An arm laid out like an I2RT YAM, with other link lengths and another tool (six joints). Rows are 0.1 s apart.
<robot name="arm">
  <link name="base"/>
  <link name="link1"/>
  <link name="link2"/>
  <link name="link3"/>
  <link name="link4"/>
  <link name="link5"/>
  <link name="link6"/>
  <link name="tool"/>
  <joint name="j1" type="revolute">
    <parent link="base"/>
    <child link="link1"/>
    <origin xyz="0 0 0.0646" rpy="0 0 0"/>
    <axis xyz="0 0 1"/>
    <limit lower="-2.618" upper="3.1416"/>
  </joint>
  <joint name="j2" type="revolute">
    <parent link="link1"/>
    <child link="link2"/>
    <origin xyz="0.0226 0.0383 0.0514" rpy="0 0 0"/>
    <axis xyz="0 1 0"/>
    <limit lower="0" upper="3.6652"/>
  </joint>
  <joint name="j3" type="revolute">
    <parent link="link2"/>
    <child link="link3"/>
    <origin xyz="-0.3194 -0.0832 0" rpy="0 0 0"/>
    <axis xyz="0 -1 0"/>
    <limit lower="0" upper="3.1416"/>
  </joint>
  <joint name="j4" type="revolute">
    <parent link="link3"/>
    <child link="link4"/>
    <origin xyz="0.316 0.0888 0.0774" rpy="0 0 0"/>
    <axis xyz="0 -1 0"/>
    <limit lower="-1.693" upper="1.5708"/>
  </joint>
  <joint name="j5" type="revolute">
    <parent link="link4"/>
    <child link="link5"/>
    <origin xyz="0.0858 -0.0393 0.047" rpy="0 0 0"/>
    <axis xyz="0 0 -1"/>
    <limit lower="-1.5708" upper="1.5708"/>
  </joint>
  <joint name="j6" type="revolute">
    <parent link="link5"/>
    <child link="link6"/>
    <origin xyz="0.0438 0 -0.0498" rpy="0 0 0"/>
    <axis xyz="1 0 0"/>
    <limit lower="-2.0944" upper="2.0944"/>
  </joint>
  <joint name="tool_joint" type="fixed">
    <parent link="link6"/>
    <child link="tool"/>
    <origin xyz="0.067 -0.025 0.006" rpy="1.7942 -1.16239 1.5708"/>
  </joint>
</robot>
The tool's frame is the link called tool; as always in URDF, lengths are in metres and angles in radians.
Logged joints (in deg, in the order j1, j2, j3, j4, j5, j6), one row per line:
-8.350 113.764 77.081 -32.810 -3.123 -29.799
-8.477 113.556 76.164 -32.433 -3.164 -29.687
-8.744 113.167 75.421 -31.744 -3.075 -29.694
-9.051 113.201 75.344 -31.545 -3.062 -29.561
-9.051 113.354 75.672 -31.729 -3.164 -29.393
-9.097 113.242 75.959 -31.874 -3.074 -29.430
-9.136 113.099 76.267 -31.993 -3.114 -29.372
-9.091 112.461 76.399 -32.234 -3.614 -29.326
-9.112 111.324 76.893 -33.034 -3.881 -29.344
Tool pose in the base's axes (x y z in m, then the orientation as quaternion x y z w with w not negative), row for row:
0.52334 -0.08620 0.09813 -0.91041 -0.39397 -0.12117 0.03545
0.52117 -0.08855 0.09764 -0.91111 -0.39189 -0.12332 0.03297
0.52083 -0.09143 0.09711 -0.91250 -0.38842 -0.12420 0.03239
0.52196 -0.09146 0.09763 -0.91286 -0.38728 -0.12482 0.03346
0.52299 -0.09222 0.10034 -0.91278 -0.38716 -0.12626 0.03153
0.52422 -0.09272 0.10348 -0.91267 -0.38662 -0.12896 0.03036
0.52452 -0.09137 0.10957 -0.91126 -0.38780 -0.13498 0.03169
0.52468 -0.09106 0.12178 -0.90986 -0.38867 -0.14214 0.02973
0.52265 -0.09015 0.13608 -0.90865 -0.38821 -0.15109 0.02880
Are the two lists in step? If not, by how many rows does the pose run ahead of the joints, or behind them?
The pose runs 1 row ahead of the joints: the pose in row i belongs to the joints in row i + 1.
